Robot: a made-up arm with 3 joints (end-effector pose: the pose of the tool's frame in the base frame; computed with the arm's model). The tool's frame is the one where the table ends.
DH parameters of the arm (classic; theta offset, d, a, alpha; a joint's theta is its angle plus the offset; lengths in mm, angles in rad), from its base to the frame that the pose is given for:
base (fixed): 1.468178 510 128.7 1.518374
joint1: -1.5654 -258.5 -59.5 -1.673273
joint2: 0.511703 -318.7 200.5 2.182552
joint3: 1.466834 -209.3 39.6 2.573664
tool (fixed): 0.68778 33.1 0 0
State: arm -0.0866 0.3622 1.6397
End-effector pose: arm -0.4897 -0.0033 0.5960 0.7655 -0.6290 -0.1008 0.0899
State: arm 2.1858 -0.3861 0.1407
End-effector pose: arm -0.3986 0.3789 0.4277 0.8836 -0.1190 -0.4527 0.0085
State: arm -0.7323 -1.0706 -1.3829
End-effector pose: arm -0.2963 -0.1574 0.4380 0.4125 0.7332 -0.4275 -0.3309
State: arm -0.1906 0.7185 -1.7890
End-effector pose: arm -0.5406 -0.0138 0.7032 0.4534 0.0312 -0.1593 -0.8764
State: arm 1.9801 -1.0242 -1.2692
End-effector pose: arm -0.2431 0.4635 0.4170 0.6723 -0.5974 -0.2494 0.3591
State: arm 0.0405 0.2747 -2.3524
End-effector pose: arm -0.5504 -0.0647 0.5347 0.6082 0.0998 -0.1895 -0.7644
